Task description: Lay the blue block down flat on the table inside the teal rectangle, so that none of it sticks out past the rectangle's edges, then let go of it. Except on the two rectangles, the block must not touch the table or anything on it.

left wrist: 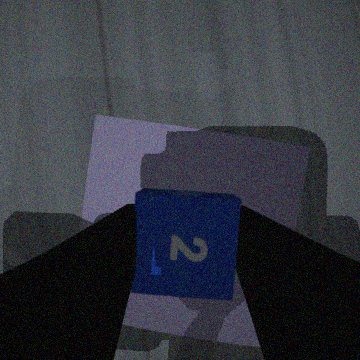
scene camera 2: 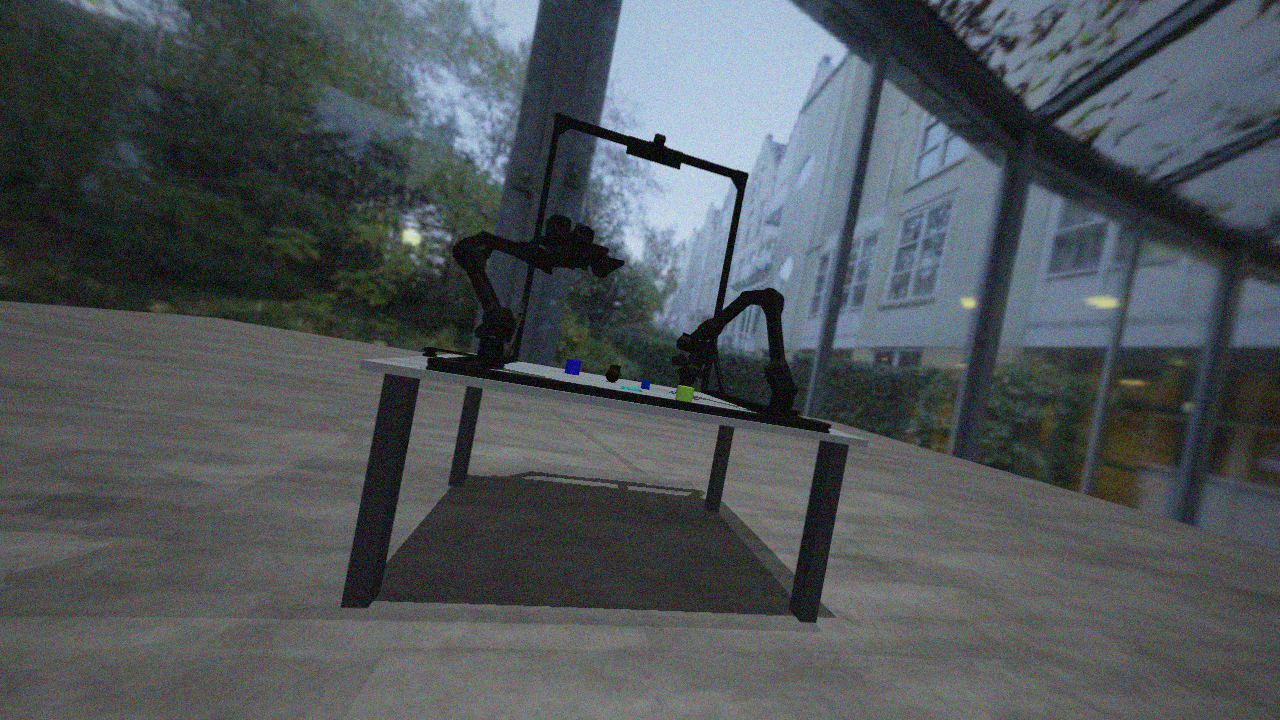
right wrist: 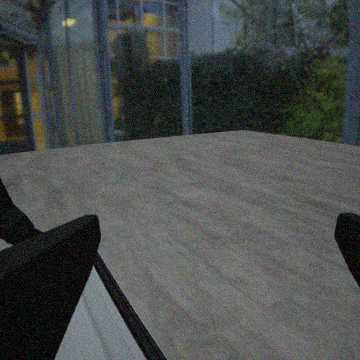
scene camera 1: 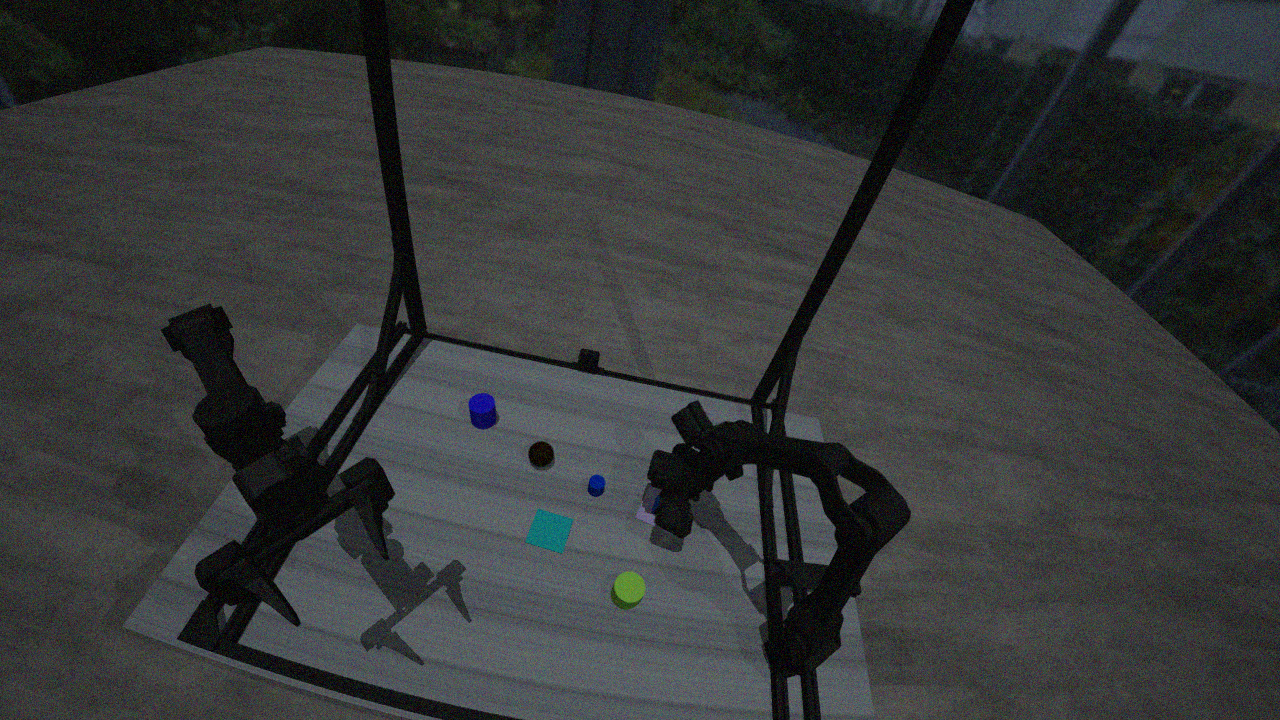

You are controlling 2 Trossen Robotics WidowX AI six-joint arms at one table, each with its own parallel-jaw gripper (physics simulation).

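Where they show: left gripper, between the fingertips: (left wrist: 184, 216) (scene camera 1: 657, 506); right gripper, between the fingertips: (scene camera 2: 616, 257) (right wrist: 218, 225) (scene camera 1: 343, 590); left arm's base, origin of its link: (scene camera 2: 779, 412) (scene camera 1: 790, 655); right arm's base, origin of its link: (scene camera 2: 488, 360).
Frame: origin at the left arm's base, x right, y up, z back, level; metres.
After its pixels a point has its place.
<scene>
The blue block (scene camera 1: 657, 504) @(x 0.311, y 0.000, z -0.169 m) (left wrist: 187, 250) @(x 0.310, y 0.000, z -0.157 m), marked with a 2, is between the fingers of my left gripper (scene camera 1: 660, 510) @(x 0.312, y -0.013, z -0.165 m) (left wrist: 184, 216) @(x 0.312, y -0.013, z -0.165 m), which is shut on it. The block is over the lilac rectangle (scene camera 1: 645, 514) @(x 0.301, y -0.018, z -0.191 m) (left wrist: 120, 150) @(x 0.300, y -0.018, z -0.196 m); whether its underside touches the rectangle is hidden. In scene camera 1 the arm mostly covers the block. The teal rectangle (scene camera 1: 549, 531) @(x 0.282, y -0.018, z -0.376 m) (scene camera 2: 631, 389) @(x 0.277, y -0.020, z -0.379 m) lies flat to the left of my left gripper, with nothing on it. My right gripper (scene camera 1: 341, 589) @(x 0.084, y 0.325, z -0.590 m) (right wrist: 218, 225) @(x 0.084, y 0.325, z -0.590 m) is open and empty, high above the table's left side.
A small blue cylinder (scene camera 1: 596, 485) @(x 0.355, y 0.012, z -0.283 m) (scene camera 2: 645, 385) @(x 0.350, y -0.006, z -0.288 m) stands between the two rectangles. A lime cylinder (scene camera 1: 629, 589) @(x 0.149, y 0.025, z -0.257 m) (scene camera 2: 684, 393) @(x 0.133, y 0.005, z -0.272 m) stands nearer the front. A dark brown ball (scene camera 1: 540, 454) @(x 0.422, y 0.026, z -0.386 m) (scene camera 2: 613, 373) @(x 0.414, y 0.015, z -0.392 m) and a larger blue cylinder (scene camera 1: 482, 411) @(x 0.524, y 0.035, z -0.500 m) (scene camera 2: 572, 367) @(x 0.521, y 0.007, z -0.512 m) are farther back left. Black frame posts rise at the sides.
</scene>
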